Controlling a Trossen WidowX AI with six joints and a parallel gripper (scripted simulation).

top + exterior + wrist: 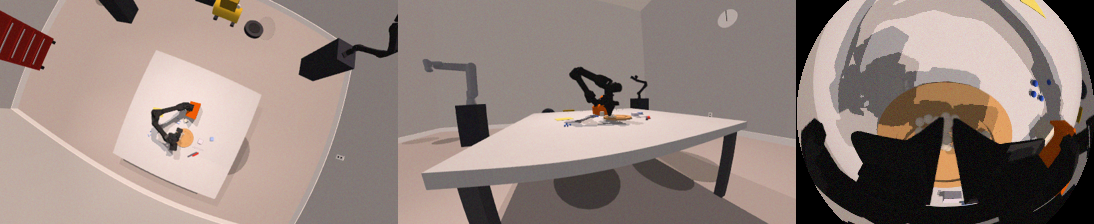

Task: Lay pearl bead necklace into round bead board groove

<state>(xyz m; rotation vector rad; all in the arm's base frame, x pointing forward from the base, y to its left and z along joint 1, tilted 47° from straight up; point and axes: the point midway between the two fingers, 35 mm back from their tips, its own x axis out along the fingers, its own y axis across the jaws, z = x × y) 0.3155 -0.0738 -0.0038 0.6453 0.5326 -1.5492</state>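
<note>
Now: the round tan bead board 60 mm to the left of my gripper tip and 10 mm below it. The rest, counted from my gripper tip: tool: 140 mm ahead, 220 mm to the left, 10 mm below; yellow pad: 170 mm behind, 290 mm to the right, 20 mm below; white square: 20 mm behind, 240 mm to the left, 10 mm below.
</note>
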